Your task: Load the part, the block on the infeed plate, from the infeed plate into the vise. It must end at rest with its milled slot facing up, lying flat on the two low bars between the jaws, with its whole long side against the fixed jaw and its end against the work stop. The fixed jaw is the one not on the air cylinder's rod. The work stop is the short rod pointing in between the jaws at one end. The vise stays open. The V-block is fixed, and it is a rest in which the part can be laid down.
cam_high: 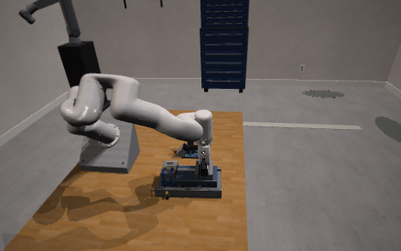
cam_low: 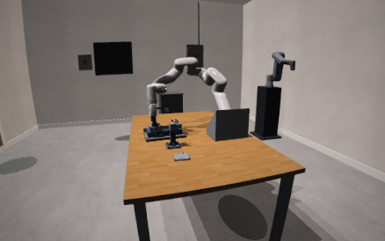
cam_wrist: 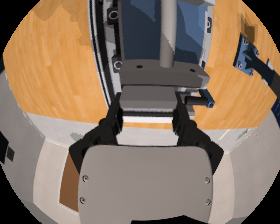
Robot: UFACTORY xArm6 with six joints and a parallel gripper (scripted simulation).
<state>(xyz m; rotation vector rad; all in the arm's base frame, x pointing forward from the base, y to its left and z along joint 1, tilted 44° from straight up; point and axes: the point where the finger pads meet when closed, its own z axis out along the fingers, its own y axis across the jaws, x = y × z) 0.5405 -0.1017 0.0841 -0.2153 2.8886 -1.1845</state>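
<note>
Now: the part right at my hand. Round my hand: air cylinder 170 mm behind, 30 mm below; then air cylinder rod 90 mm behind, 10 mm to the left, 30 mm below.
</note>
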